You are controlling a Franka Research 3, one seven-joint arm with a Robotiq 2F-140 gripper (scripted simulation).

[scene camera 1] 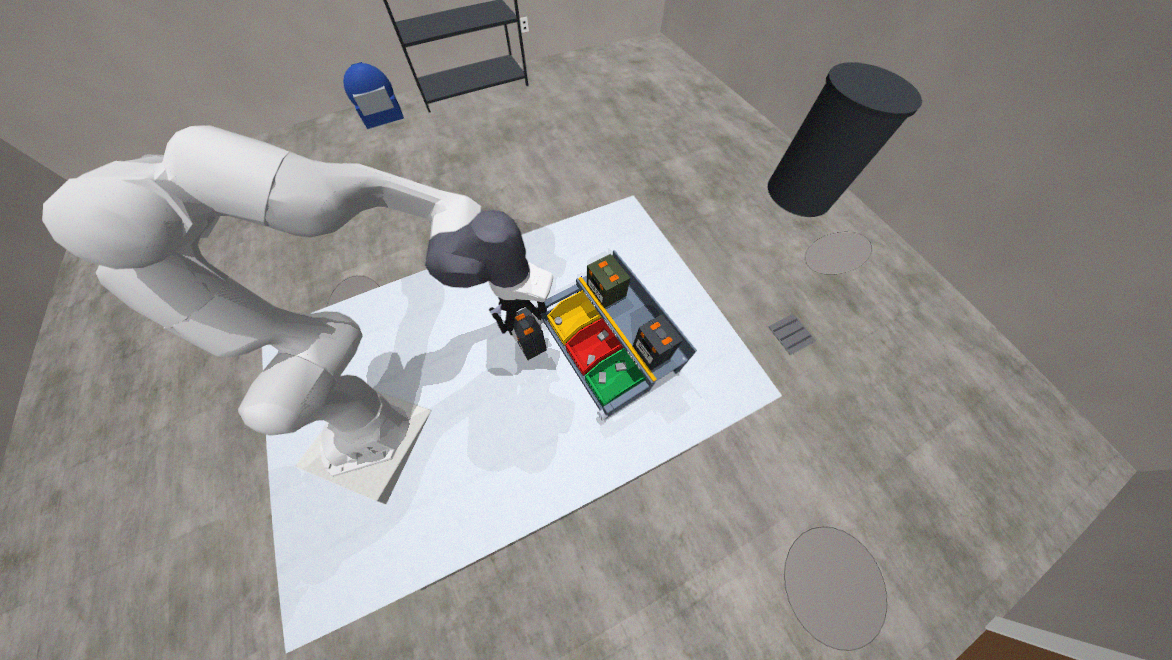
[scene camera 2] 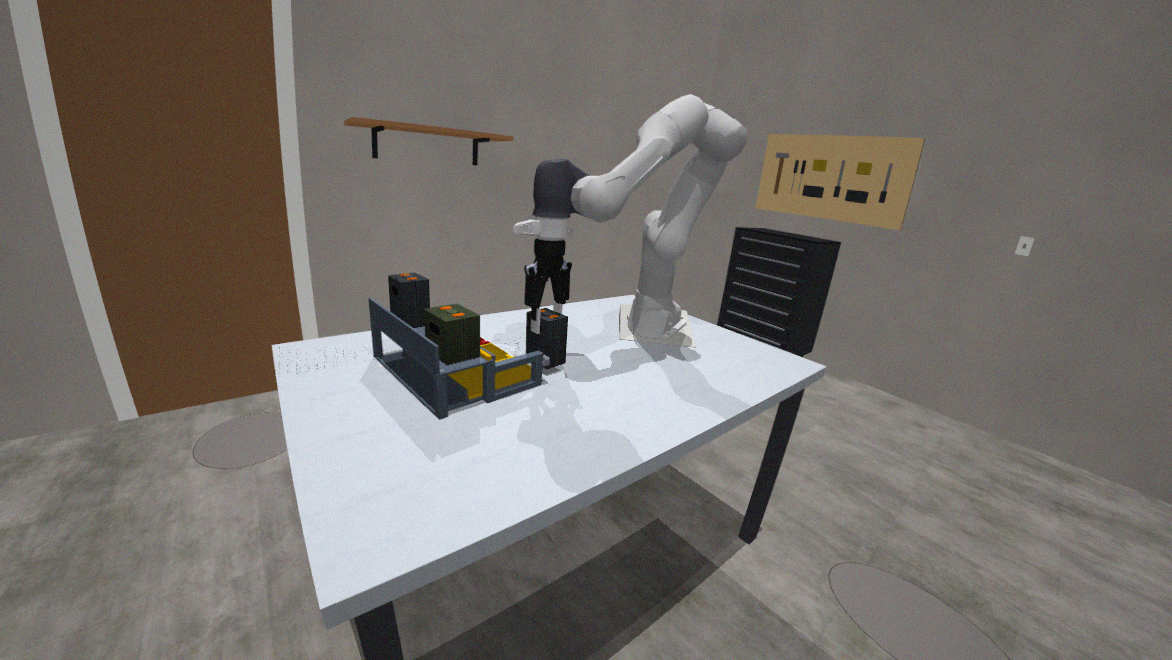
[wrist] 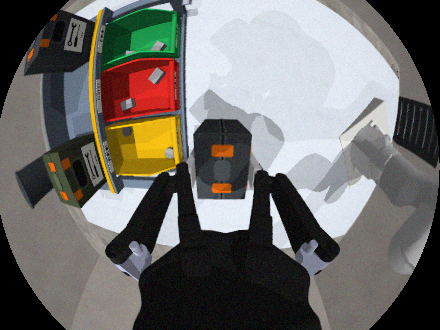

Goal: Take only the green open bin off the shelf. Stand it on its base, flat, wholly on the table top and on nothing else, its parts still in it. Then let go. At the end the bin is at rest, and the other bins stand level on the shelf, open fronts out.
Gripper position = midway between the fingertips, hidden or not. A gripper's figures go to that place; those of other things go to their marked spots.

Scene:
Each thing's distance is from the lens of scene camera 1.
gripper (scene camera 1: 526, 331): 0.92 m
green open bin (scene camera 1: 617, 383): 0.96 m

